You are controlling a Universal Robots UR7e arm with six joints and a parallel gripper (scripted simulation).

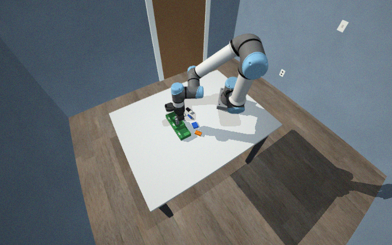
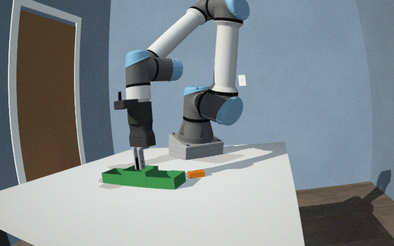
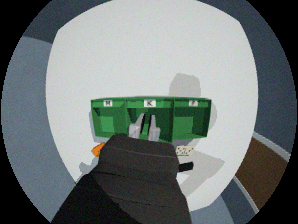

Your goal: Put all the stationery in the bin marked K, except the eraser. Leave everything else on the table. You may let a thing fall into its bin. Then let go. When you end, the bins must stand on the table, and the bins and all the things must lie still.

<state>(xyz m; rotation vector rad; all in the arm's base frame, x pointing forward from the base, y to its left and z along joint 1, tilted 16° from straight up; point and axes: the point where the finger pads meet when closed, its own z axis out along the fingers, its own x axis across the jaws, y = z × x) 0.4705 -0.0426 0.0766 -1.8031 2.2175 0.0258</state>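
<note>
The three joined green bins lies 40 mm below my hand. From my hand the other things lie so: white die: 100 mm behind, 90 mm to the right, 60 mm below; blue stick: 130 mm behind, 60 mm below, 30 mm to the right; blue block: 120 mm behind, 60 mm to the left, 60 mm below.
</note>
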